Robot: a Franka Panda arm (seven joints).
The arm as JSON. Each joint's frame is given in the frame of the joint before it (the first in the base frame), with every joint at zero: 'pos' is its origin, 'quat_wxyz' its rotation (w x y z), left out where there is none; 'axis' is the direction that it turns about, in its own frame. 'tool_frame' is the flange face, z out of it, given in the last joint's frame.
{
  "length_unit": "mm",
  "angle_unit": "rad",
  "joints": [
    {
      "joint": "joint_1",
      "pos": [
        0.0,
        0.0,
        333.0
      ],
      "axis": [
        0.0,
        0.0,
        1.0
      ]
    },
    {
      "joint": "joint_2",
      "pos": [
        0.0,
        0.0,
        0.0
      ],
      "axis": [
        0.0,
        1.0,
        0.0
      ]
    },
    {
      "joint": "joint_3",
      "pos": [
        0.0,
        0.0,
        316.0
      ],
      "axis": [
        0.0,
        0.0,
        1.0
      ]
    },
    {
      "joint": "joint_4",
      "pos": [
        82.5,
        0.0,
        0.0
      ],
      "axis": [
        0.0,
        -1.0,
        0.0
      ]
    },
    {
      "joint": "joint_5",
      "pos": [
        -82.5,
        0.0,
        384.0
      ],
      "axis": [
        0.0,
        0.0,
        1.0
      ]
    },
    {
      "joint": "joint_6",
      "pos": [
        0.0,
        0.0,
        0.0
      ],
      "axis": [
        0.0,
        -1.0,
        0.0
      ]
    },
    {
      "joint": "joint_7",
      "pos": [
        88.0,
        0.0,
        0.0
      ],
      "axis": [
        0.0,
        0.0,
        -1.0
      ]
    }
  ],
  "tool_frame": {
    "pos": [
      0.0,
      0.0,
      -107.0
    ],
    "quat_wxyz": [
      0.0,
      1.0,
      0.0,
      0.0
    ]
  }
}
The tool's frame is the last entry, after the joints.
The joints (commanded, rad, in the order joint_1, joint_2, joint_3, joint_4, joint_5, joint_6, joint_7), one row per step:
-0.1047, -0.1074, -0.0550, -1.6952, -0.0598, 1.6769, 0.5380
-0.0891, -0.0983, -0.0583, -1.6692, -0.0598, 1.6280, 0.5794
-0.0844, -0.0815, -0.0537, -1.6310, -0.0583, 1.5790, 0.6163
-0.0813, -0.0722, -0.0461, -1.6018, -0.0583, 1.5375, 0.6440
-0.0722, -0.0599, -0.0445, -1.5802, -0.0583, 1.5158, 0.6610
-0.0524, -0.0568, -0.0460, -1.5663, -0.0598, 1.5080, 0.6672
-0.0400, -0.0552, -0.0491, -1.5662, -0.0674, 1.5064, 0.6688
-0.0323, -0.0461, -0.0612, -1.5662, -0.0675, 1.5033, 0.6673
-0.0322, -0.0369, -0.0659, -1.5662, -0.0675, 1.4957, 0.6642
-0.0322, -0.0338, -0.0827, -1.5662, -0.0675, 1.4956, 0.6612
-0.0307, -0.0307, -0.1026, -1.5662, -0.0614, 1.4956, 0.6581
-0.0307, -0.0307, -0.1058, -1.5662, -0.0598, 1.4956, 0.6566
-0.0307, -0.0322, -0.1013, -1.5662, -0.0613, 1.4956, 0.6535
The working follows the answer.
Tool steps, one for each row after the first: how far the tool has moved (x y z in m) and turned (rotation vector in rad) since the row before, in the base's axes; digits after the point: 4 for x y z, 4 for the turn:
-0.0005, 0.0064, 0.0030, 0.0073, 0.0289, -0.0317
0.0015, 0.0050, 0.0048, 0.0054, 0.0250, -0.0304
-0.0003, 0.0058, 0.0051, 0.0022, 0.0199, -0.0193
0.0024, 0.0055, 0.0017, 0.0008, 0.0114, -0.0075
0.0013, 0.0094, 0.0042, -0.0019, -0.0032, 0.0116
0.0008, 0.0040, -0.0009, -0.0072, 0.0037, 0.0072
0.0023, -0.0026, -0.0051, 0.0012, 0.0123, -0.0031
0.0017, -0.0026, -0.0056, 0.0013, 0.0169, -0.0020
-0.0002, -0.0091, -0.0017, 0.0008, 0.0034, -0.0138
-0.0003, -0.0093, -0.0017, 0.0069, 0.0025, -0.0151
-0.0002, -0.0016, 0.0000, 0.0018, -0.0001, -0.0016
-0.0001, 0.0023, 0.0008, -0.0015, -0.0011, 0.0075

Tool pose at each row, in the base's axes (x y z in m, rotation vector in rad; rounded; the steps above come from the unrounded poses):
0.5228, -0.0917, 0.6333, 2.9169, -1.0548, 0.1513
0.5222, -0.0853, 0.6363, 2.8979, -1.0990, 0.1042
0.5237, -0.0803, 0.6411, 2.8777, -1.1405, 0.0640
0.5234, -0.0745, 0.6462, 2.8621, -1.1655, 0.0334
0.5259, -0.0690, 0.6479, 2.8546, -1.1746, 0.0163
0.5272, -0.0596, 0.6521, 2.8608, -1.1580, 0.0224
0.5280, -0.0556, 0.6512, 2.8576, -1.1447, 0.0215
0.5303, -0.0582, 0.6460, 2.8529, -1.1472, 0.0032
0.5320, -0.0608, 0.6405, 2.8472, -1.1474, -0.0218
0.5318, -0.0699, 0.6388, 2.8389, -1.1667, -0.0278
0.5315, -0.0792, 0.6371, 2.8353, -1.1898, -0.0363
0.5313, -0.0808, 0.6370, 2.8359, -1.1928, -0.0372
0.5311, -0.0785, 0.6379, 2.8393, -1.1818, -0.0343

